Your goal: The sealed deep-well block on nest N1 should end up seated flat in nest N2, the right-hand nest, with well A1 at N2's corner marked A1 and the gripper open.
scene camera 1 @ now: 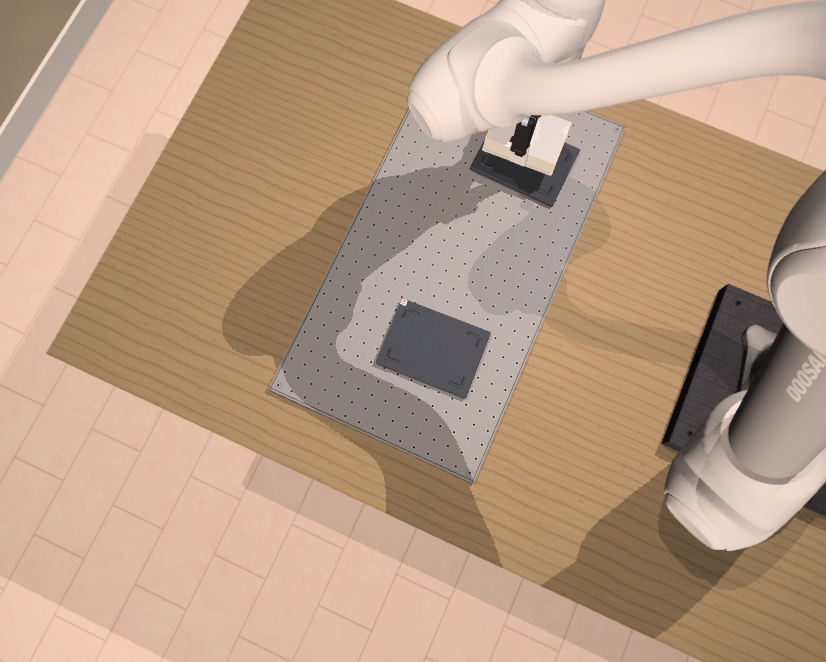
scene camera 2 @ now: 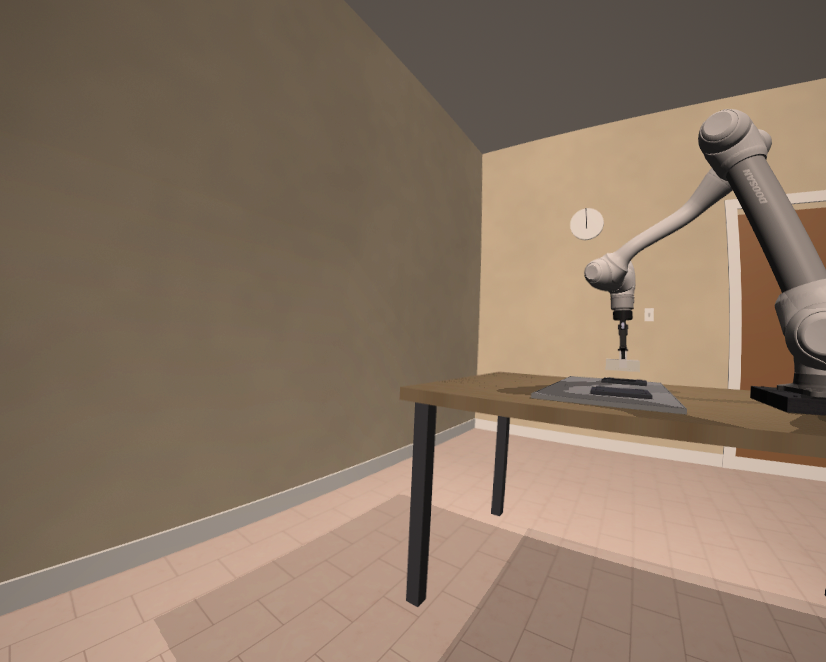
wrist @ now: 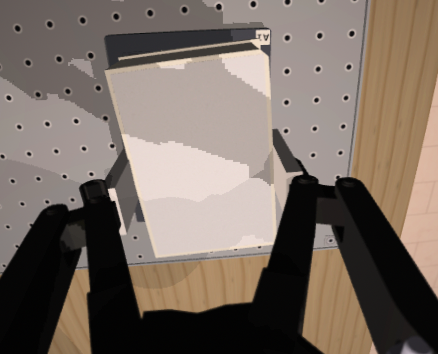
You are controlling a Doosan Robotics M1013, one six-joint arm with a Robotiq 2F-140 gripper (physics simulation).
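Places are measured from the arm's base along level axes (x ahead, y left, z up), in metres.
Pixels of known places: gripper, fingertip midpoint: (scene camera 2: 623, 367) (wrist: 203, 154).
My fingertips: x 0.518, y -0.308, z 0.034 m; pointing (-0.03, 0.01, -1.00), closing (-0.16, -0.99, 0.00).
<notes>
For each thing: its top centre in the pictures, then the offset to it from my fingertips. "spot": a spot on its surface instead. Level surfaces: height alone.
- sealed deep-well block at its top centre: (wrist: 202, 169) (scene camera 1: 528, 130) (scene camera 2: 622, 359) 0.001 m right, 0.004 m ahead, 0.030 m up
- dark nest N2 at its top centre: (wrist: 194, 139) (scene camera 1: 525, 157) (scene camera 2: 624, 379) 0.009 m left, 0.005 m back, 0.046 m down
- N2's A1 tag at a spot on its surface: (wrist: 263, 37) spot: 0.059 m right, 0.057 m ahead, 0.049 m down
- Nest N1 at its top centre: (scene camera 1: 433, 346) (scene camera 2: 620, 389) 0.385 m left, 0.066 m ahead, 0.046 m down
- grey perforated plate at its surface level: 0.061 m down
- wooden table at its surface level: 0.074 m down
- N1's pale corner tag at a spot on its surface: (scene camera 1: 403, 302) spot: 0.323 m left, 0.135 m ahead, 0.049 m down
The sealed deep-well block (scene camera 1: 549, 141) (scene camera 2: 613, 365) (wrist: 200, 115) is a pale box with a flat white top. My gripper (scene camera 1: 526, 139) (scene camera 2: 623, 356) (wrist: 203, 154) is shut on it, a finger on each long side in the wrist view. It holds the block roughly level above dark nest N2 (scene camera 1: 563, 184) (scene camera 2: 641, 382) (wrist: 170, 44), with a gap visible in scene camera 2. N2's A1 tag (wrist: 263, 37) shows at the upper right in the wrist view, beside the block's far right corner. No A1 mark is readable on the block. Nest N1 (scene camera 1: 434, 350) (scene camera 2: 620, 393) holds no block.
Both nests are on a grey perforated plate (scene camera 1: 448, 258) (scene camera 2: 665, 399) (wrist: 320, 112) on the wooden table (scene camera 1: 206, 172) (scene camera 2: 468, 395) (wrist: 390, 100). N1's pale corner tag (scene camera 1: 403, 302) shows in scene camera 1. The arm's black base plate (scene camera 1: 703, 372) (scene camera 2: 772, 399) is at the right.
</notes>
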